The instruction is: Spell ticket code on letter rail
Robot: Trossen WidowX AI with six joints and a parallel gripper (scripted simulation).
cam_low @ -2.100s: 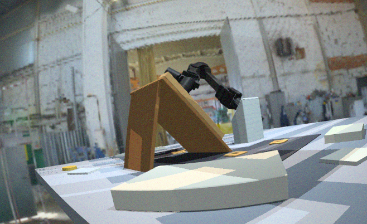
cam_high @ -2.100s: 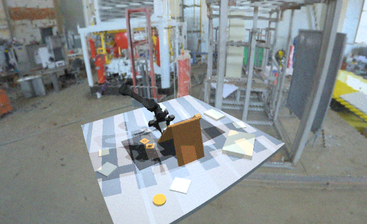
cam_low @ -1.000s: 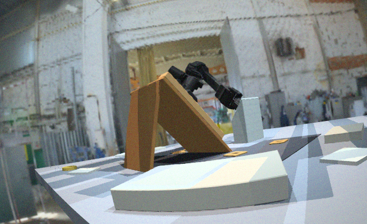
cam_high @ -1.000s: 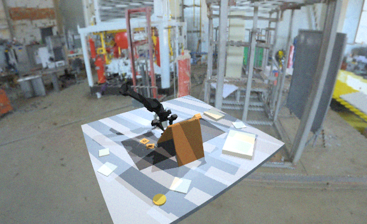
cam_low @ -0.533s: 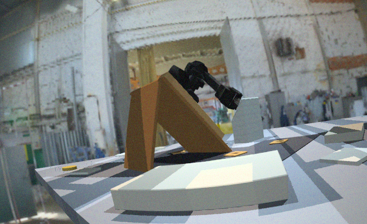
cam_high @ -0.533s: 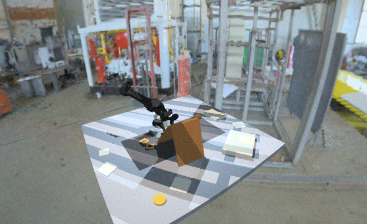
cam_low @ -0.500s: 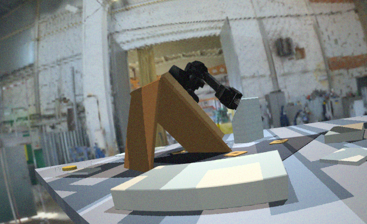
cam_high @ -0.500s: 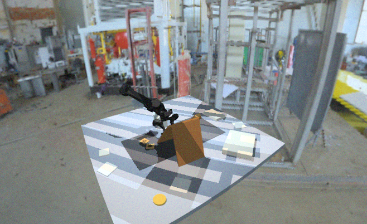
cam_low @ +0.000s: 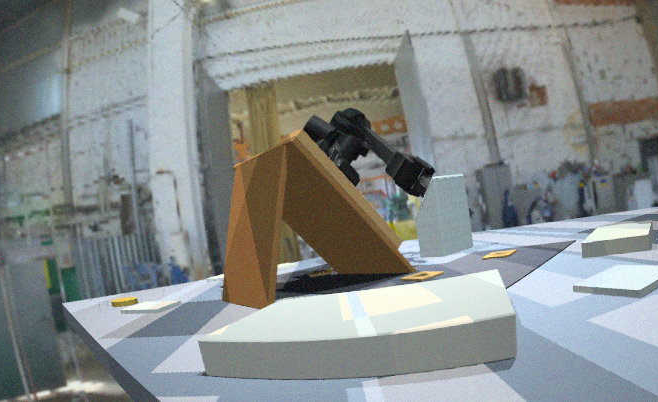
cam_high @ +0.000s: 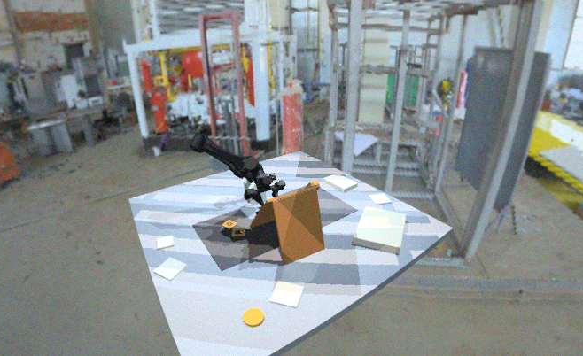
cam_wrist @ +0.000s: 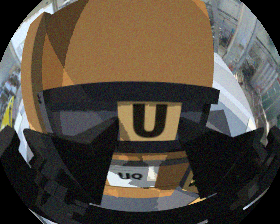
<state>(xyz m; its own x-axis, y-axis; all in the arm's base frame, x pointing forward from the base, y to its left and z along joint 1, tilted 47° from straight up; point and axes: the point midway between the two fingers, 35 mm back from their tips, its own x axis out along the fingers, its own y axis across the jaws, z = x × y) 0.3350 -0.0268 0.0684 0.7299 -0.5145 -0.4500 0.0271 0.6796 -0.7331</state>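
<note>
My gripper tip is 6 cm past the white ticket, 2 cm to the right of it and 8 cm above it. The rest, counted from my gripper tip: dark mat 16 cm behind, 8 cm to the left, 16 cm below; yellow letter tile right at my gripper tip; cream box 24 cm ahead, 44 cm to the left, 14 cm below.
</note>
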